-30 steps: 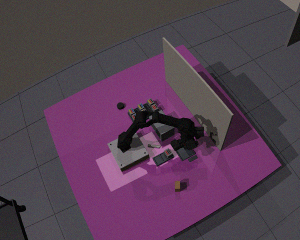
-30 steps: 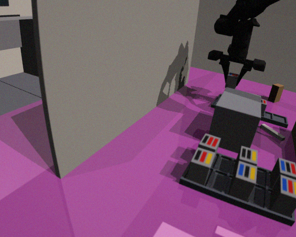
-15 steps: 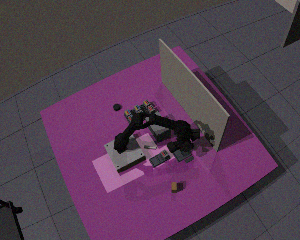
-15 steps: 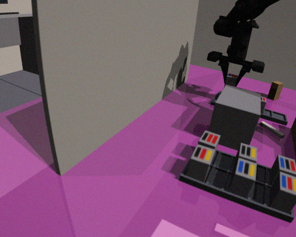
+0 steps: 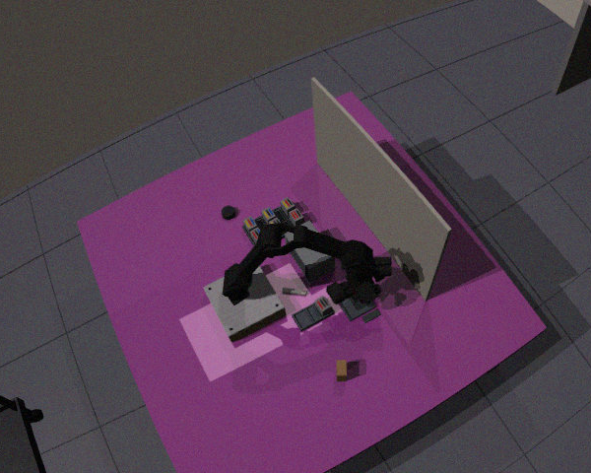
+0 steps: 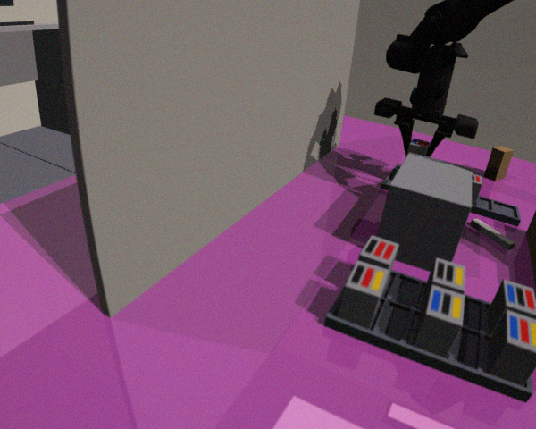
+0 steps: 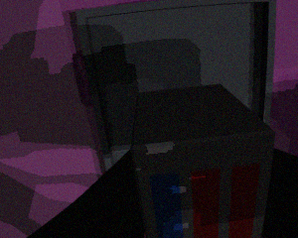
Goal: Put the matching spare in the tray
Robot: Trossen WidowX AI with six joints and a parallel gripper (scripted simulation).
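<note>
My gripper tip is now 1 cm to the right of the dark tray and 5 cm above it. Also, from my gripper tip: grey mounted unit (3 cm behind, 23 cm to the left); grey bar (14 cm behind, 15 cm to the left, 4 cm below); rack (14 cm behind, 4 cm to the left, 4 cm below).
</note>
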